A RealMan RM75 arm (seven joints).
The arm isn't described. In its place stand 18 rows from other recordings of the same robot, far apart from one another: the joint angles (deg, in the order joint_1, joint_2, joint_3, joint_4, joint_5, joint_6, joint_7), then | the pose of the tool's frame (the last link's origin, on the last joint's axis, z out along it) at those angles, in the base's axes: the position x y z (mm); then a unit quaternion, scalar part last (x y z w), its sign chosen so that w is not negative.
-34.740 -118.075 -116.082 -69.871 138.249 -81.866 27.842 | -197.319 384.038 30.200 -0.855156 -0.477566 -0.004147 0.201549
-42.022 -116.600 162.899 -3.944 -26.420 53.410 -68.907 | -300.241 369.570 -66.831 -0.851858 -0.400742 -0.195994 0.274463
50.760 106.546 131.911 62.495 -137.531 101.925 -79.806 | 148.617 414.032 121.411 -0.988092 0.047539 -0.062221 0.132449
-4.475 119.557 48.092 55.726 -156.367 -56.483 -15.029 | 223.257 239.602 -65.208 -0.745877 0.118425 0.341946 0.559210
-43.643 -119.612 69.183 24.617 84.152 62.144 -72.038 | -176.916 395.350 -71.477 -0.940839 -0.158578 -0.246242 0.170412
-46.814 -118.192 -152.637 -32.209 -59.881 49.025 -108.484 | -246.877 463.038 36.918 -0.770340 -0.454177 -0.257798 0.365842
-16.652 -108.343 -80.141 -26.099 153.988 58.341 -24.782 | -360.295 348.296 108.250 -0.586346 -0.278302 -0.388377 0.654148
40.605 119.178 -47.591 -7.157 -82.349 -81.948 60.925 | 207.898 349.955 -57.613 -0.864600 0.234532 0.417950 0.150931
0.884 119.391 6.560 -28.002 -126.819 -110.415 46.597 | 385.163 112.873 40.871 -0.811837 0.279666 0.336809 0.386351
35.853 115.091 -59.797 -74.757 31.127 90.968 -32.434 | 215.274 380.746 76.595 -0.859125 0.439658 -0.094739 0.244190
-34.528 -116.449 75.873 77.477 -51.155 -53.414 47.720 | -118.223 429.443 47.855 -0.908353 -0.181715 -0.109809 0.360301
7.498 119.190 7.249 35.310 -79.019 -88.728 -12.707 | 326.175 197.173 -48.703 -0.557444 0.323609 0.304417 0.701330
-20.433 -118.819 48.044 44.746 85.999 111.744 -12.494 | -225.125 271.842 48.174 -0.797369 0.393127 -0.349747 0.295517
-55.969 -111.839 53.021 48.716 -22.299 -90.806 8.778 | -183.240 427.687 54.654 -0.741967 -0.625371 0.116167 0.211901
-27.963 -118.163 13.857 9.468 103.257 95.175 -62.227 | -277.378 300.689 -4.101 -0.780709 -0.288902 -0.502018 0.234534
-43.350 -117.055 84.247 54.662 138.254 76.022 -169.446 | -184.956 378.133 -49.021 -0.825695 -0.529597 0.119904 0.152898
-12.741 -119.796 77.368 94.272 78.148 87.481 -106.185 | -81.409 263.593 57.238 -0.927012 -0.016098 -0.372188 0.043191
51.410 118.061 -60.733 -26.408 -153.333 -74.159 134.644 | 254.444 367.587 -58.724 -0.873110 0.437267 -0.201787 0.075884
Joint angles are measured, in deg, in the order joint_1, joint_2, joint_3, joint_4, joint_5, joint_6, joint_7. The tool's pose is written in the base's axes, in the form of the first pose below.
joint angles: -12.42 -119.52 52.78 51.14 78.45 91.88 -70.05
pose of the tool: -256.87 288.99 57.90 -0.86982 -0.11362 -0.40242 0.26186
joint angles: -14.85 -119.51 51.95 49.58 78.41 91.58 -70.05
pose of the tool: -250.15 299.30 57.00 -0.86721 -0.11018 -0.41082 0.25891
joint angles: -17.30 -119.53 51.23 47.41 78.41 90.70 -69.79
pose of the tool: -244.89 309.97 53.87 -0.86406 -0.11217 -0.41746 0.25797
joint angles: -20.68 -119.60 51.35 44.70 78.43 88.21 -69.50
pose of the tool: -235.96 326.28 46.10 -0.86295 -0.11738 -0.41950 0.25603
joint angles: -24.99 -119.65 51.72 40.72 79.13 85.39 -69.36
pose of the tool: -224.63 344.00 32.22 -0.86586 -0.12827 -0.41724 0.24442
